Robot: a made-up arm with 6 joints. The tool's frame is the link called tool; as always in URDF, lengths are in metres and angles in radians. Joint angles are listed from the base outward.
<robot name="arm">
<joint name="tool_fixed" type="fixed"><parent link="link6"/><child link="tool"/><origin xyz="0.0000 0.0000 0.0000" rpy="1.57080 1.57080 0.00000"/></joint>
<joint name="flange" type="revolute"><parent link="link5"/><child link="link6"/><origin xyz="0.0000 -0.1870 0.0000" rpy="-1.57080 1.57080 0.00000"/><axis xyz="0 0 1"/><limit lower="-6.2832" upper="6.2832"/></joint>
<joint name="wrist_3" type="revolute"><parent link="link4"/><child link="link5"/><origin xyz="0.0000 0.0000 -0.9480" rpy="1.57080 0.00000 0.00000"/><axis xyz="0 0 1"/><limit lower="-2.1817" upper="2.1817"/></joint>
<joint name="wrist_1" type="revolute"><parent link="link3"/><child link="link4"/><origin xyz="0.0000 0.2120 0.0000" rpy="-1.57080 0.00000 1.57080"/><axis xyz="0 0 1"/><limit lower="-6.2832" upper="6.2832"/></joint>
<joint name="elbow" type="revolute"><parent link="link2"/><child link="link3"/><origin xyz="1.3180 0.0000 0.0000" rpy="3.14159 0.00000 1.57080"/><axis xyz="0 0 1"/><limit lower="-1.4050" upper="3.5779"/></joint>
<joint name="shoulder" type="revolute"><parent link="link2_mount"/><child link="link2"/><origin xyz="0.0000 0.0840 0.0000" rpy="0.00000 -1.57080 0.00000"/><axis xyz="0 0 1"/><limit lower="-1.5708" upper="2.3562"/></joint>
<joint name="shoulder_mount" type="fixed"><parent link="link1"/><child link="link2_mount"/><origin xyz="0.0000 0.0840 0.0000"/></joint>
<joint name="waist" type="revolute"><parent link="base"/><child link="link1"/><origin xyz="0.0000 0.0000 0.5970" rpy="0.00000 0.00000 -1.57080"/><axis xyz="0 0 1"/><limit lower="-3.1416" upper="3.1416"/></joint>
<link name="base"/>
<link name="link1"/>
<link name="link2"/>
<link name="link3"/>
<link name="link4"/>
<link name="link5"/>
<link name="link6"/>
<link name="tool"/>
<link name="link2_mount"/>
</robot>
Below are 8 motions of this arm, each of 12 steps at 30 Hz.
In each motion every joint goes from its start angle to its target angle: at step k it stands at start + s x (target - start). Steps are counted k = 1, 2, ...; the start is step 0. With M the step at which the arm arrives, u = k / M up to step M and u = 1 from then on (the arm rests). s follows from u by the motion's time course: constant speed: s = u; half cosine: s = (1 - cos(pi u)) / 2; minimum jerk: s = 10 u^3 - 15 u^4 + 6 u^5.
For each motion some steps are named. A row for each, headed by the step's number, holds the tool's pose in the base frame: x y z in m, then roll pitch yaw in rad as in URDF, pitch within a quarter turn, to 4 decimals.
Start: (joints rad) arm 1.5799 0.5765 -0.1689 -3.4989 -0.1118 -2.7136
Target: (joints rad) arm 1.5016 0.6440 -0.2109 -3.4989 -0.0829 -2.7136
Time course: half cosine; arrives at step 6
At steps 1, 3, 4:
1: -0.0001 1.8770 1.0923 -0.1018 0.6492 1.5265
3: 0.0628 1.8766 1.0230 -0.1014 0.7084 1.4959
4: 0.0990 1.8741 0.9832 -0.1009 0.7426 1.4784

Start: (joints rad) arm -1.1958 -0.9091 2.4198 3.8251 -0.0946 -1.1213
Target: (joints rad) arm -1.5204 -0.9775 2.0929 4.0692 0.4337 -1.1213
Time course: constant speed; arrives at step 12
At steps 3, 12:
3: -0.5799 1.9000 1.0448 0.3795 0.0951 1.8901
12: -0.1661 2.0456 1.2489 0.1217 -0.3214 1.9835

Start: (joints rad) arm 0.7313 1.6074 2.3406 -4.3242 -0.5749 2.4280
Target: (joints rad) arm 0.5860 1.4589 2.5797 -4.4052 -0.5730 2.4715
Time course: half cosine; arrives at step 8
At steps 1, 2, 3, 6, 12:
1: 1.6522 1.3400 1.4911 2.4840 -0.8046 -0.0877
2: 1.6439 1.2884 1.5378 2.5306 -0.8284 -0.1345
3: 1.6273 1.2106 1.6046 2.6043 -0.8622 -0.2088
6: 1.5363 0.9502 1.8002 2.8917 -0.9564 -0.4975
12: 1.5031 0.8817 1.8448 2.9797 -0.9754 -0.5858

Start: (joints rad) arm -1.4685 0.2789 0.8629 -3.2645 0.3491 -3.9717
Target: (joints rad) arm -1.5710 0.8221 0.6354 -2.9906 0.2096 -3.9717
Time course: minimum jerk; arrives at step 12
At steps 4, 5, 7, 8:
4: 0.1359 -1.6308 2.4157 0.8901 -0.1030 -1.4694
5: 0.1205 -1.7792 2.2736 0.8567 -0.0162 -1.4958
7: 0.0701 -2.0593 1.9136 0.7733 0.1771 -1.5500
8: 0.0419 -2.1583 1.7379 0.7333 0.2628 -1.5724

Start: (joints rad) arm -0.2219 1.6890 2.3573 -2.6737 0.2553 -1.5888
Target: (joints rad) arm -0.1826 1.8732 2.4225 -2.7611 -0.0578 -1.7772
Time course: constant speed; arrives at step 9
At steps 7, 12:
7: 2.2371 -0.4342 1.0504 -1.8032 -0.5649 -0.1968
12: 2.2409 -0.4097 0.9863 -1.7591 -0.6028 -0.1566

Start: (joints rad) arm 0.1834 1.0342 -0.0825 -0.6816 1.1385 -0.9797
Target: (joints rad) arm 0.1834 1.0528 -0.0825 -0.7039 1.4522 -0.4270
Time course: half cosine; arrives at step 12
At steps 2, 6, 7, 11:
2: 2.0445 0.2692 0.5006 1.2228 0.0484 -0.4344
6: 2.0397 0.2614 0.5093 0.9825 -0.0732 -0.4806
7: 2.0377 0.2594 0.5119 0.9115 -0.1095 -0.4944
11: 2.0309 0.2546 0.5188 0.7193 -0.2089 -0.5324

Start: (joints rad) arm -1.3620 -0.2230 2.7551 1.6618 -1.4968 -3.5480
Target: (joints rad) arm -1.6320 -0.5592 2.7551 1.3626 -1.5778 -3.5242
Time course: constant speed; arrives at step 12
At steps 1, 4, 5, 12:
1: -0.3944 1.0872 1.7812 -1.3062 0.0562 -3.0310
4: -0.3314 1.2009 1.6808 -1.2233 -0.0111 -3.0693
5: -0.3070 1.2364 1.6458 -1.1964 -0.0346 -3.0848
12: -0.0949 1.4425 1.3808 -1.0132 -0.2063 3.0511

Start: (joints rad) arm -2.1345 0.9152 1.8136 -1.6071 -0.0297 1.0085
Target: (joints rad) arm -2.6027 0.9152 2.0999 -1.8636 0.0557 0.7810
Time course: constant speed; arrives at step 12
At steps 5, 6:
5: -1.1214 -1.1812 2.4775 0.8097 -1.0168 -2.3407
6: -1.1492 -1.1177 2.4870 0.8624 -1.0393 -2.3939

